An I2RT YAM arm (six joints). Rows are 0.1 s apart.
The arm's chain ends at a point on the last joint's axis. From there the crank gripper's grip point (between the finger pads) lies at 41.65 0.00 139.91 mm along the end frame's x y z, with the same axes.
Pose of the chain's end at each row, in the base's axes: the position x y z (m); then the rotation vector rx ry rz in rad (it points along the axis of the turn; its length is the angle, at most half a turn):
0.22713 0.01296 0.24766 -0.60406 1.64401 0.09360
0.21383 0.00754 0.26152 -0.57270 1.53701 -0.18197
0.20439 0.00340 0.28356 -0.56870 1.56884 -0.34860
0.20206 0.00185 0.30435 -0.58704 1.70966 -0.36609
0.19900 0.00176 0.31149 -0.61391 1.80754 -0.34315
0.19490 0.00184 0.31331 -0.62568 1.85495 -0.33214
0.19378 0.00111 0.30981 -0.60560 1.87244 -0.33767
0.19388 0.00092 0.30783 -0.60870 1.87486 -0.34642
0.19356 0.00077 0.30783 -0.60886 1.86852 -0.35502
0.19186 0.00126 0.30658 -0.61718 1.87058 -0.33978
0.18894 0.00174 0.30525 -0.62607 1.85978 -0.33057
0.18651 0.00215 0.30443 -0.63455 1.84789 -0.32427
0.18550 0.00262 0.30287 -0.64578 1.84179 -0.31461
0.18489 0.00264 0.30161 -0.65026 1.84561 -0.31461
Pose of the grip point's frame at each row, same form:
0.35129 0.05490 0.18336 -0.60406 1.64401 0.09360
0.35161 0.02132 0.21530 -0.57270 1.53701 -0.18197
0.34250 -0.00312 0.23674 -0.56870 1.56884 -0.34860
0.33227 -0.01154 0.23973 -0.58704 1.70966 -0.36609
0.32195 -0.01190 0.23398 -0.61391 1.80754 -0.34315
0.31388 -0.01206 0.22989 -0.62568 1.85495 -0.33214
0.31161 -0.01476 0.22511 -0.60560 1.87244 -0.33767
0.31149 -0.01594 0.22302 -0.60870 1.87486 -0.34642
0.31173 -0.01682 0.22394 -0.60886 1.86852 -0.35502
0.30970 -0.01441 0.22186 -0.61718 1.87058 -0.33978
0.30751 -0.01217 0.22124 -0.62607 1.85978 -0.33057
0.30589 -0.01029 0.22135 -0.63455 1.84789 -0.32427
0.30514 -0.00810 0.21992 -0.64578 1.84179 -0.31461
0.30415 -0.00810 0.21811 -0.65026 1.84561 -0.31461

